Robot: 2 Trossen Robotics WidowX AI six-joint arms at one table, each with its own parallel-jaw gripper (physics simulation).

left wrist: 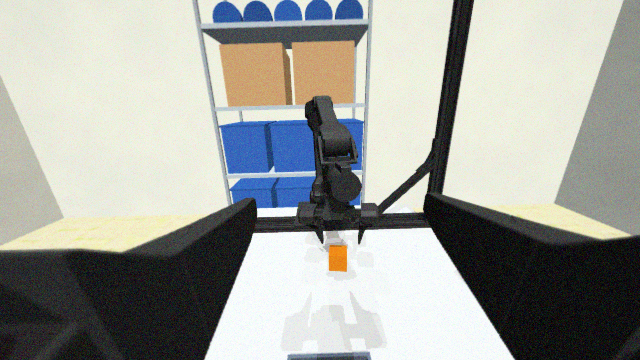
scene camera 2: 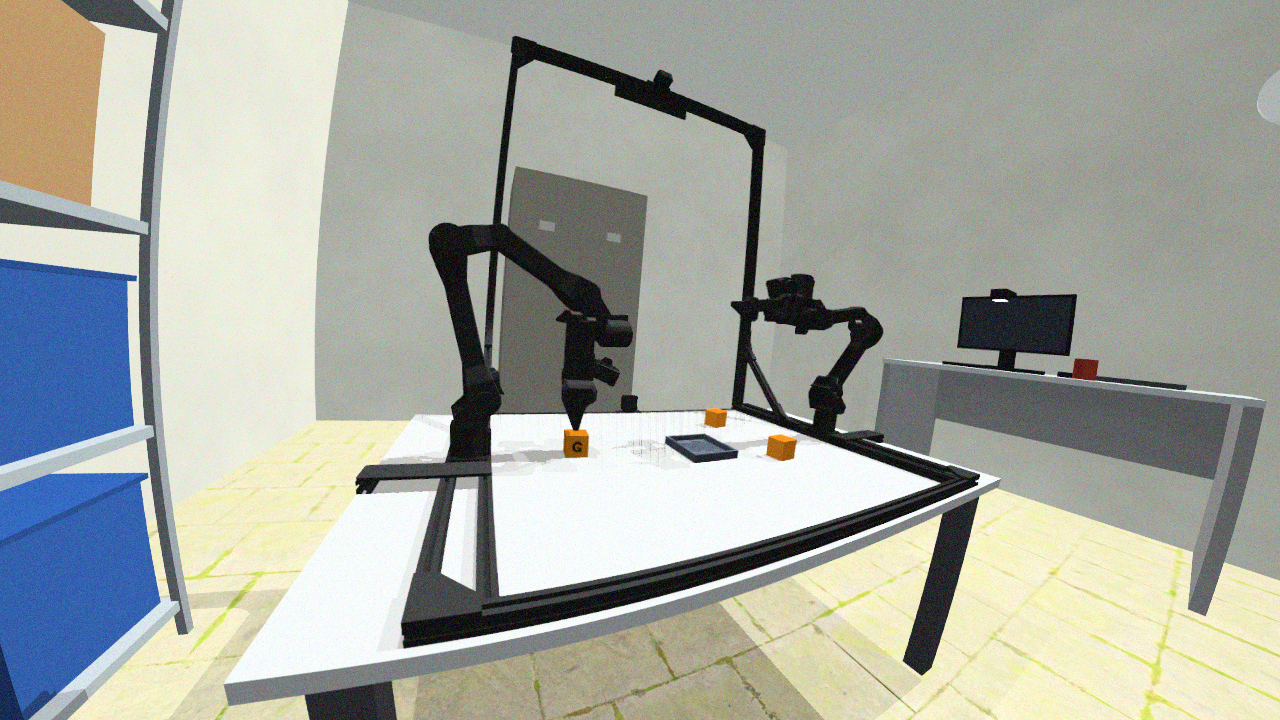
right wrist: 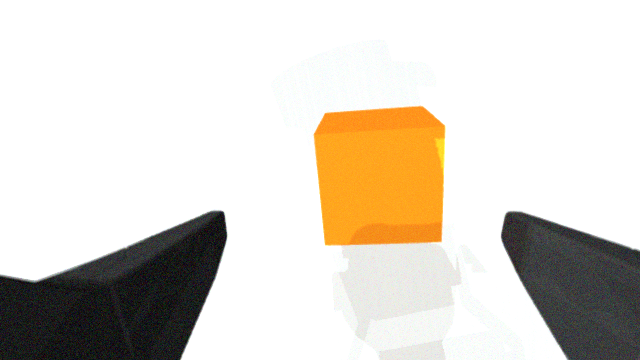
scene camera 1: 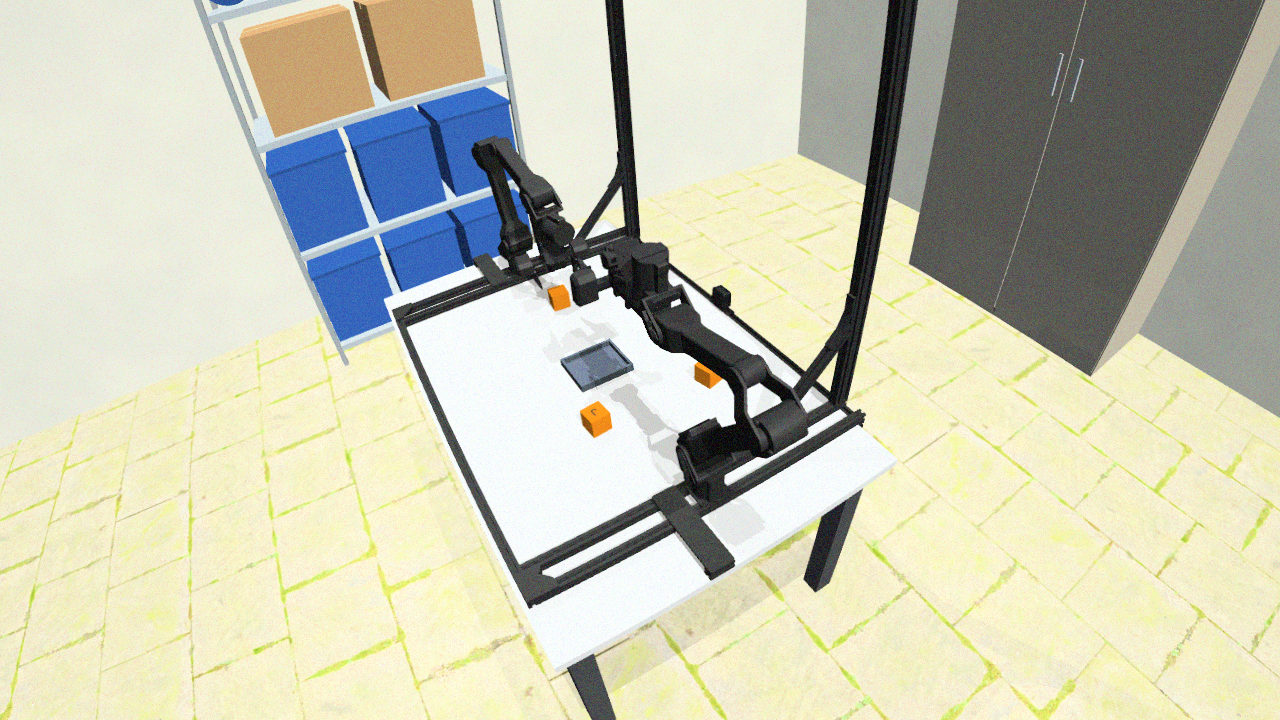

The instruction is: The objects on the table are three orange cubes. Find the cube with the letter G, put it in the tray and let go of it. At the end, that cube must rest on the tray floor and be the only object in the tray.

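Frame: origin at the left arm's base, x ahead, y left, z up, level; millimetres.
Seen in the pictures: left gripper, fingertip midpoint: (left wrist: 340, 203) (scene camera 2: 742, 302) (scene camera 1: 599, 252); right gripper, fingertip midpoint: (left wrist: 340, 243) (scene camera 2: 574, 422) (right wrist: 363, 224) (scene camera 1: 558, 283); left arm's base at its link origin: (scene camera 2: 823, 430) (scene camera 1: 706, 488); right arm's base at its link origin: (scene camera 2: 469, 455).
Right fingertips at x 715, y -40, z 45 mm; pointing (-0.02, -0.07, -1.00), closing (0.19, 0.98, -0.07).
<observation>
Offsets run from my right fingertips to a thing's top centre. Level surfaces: height alone.
The orange G cube @[3 mm back, 7 mm left, 20 mm down] (scene camera 1: 559, 297) (scene camera 2: 575, 443) (left wrist: 338, 258) (right wrist: 382, 185) stands on the table by the right arm; its letter faces scene camera 2. My right gripper (scene camera 2: 575, 424) (left wrist: 340, 243) (right wrist: 363, 224) is open and points down above this cube, its fingertips on either side in the right wrist view. My left gripper (scene camera 2: 733, 306) is open, empty and high above the table. The tray @[283 mm back, 42 mm left, 47 mm down] (scene camera 1: 608, 378) (scene camera 2: 716, 458) (left wrist: 329, 356) is empty. A second cube @[449 mm back, 128 mm left, 20 mm down] (scene camera 1: 595, 419) (scene camera 2: 781, 446) has an unreadable mark on top. A third cube @[461 mm back, 145 mm right, 20 mm down] (scene camera 1: 707, 374) (scene camera 2: 715, 417) shows no readable letter.
A black frame (scene camera 1: 459, 447) (scene camera 2: 733, 557) runs around the table top @[64 mm down] (scene camera 1: 501, 483), with tall posts (scene camera 1: 875, 205) (scene camera 2: 754, 232) at one long side. The left arm (scene camera 1: 707, 340) (scene camera 2: 841, 358) reaches over the table, passing above the third cube's side in scene camera 1.
</observation>
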